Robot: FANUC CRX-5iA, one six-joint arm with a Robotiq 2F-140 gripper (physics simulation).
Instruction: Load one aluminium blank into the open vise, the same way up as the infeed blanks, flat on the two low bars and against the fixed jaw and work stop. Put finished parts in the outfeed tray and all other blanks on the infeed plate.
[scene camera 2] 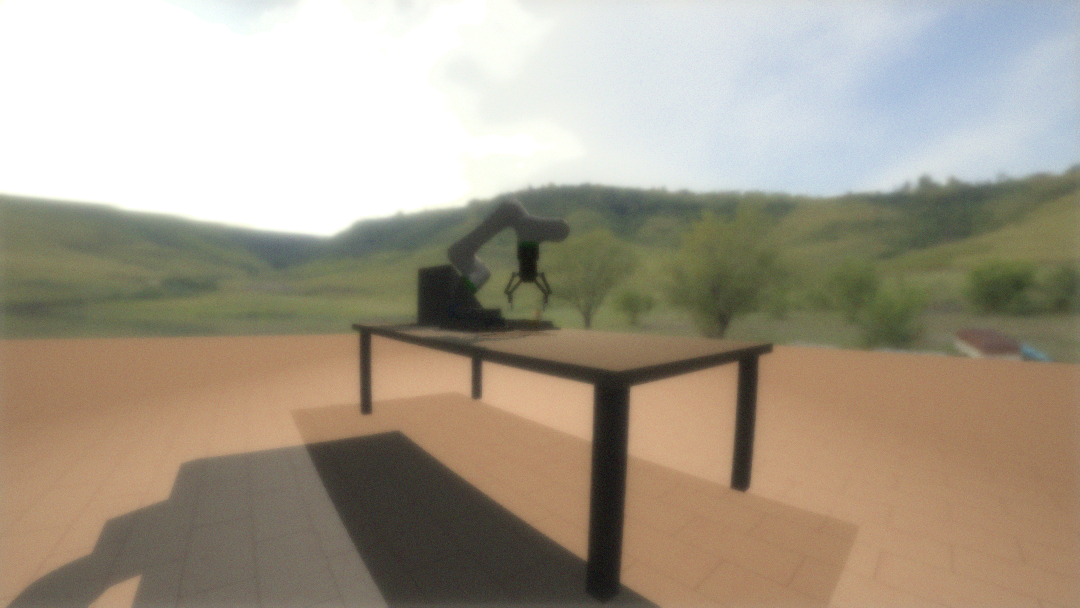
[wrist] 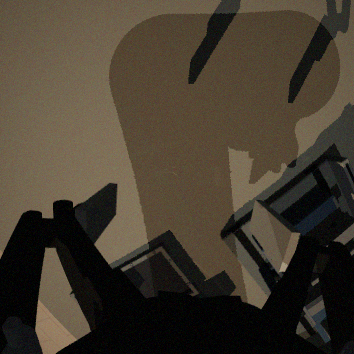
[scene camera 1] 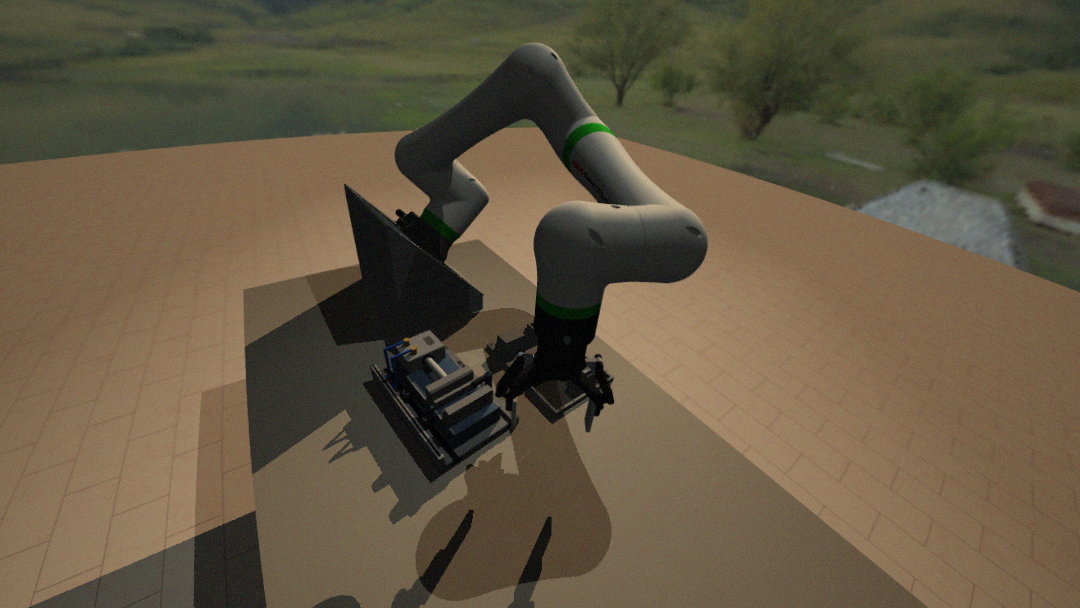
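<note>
The vise (scene camera 1: 466,404) (wrist: 320,200) stands on a dark base, with blue and grey parts and pale blocky jaws; whether a blank lies on its low bars cannot be told. A low framed tray (scene camera 1: 556,417) (wrist: 176,267) lies beside it, partly hidden by the gripper; which tray or plate it is cannot be told. My gripper (scene camera 1: 550,419) (scene camera 2: 527,303) (wrist: 185,207) is open and empty, pointing down above the tray, with one finger close beside the vise's end in scene camera 1. No blank or finished part can be made out. The gripper hides the area behind the tray.
A large dark upright panel (scene camera 1: 400,264) (scene camera 2: 434,294) stands between the arm's base and the vise. The table (scene camera 1: 717,513) (scene camera 2: 604,354) carries broad shadows of the arm and gripper. A small blurred orange spot (scene camera 2: 538,313) shows under the gripper in scene camera 2.
</note>
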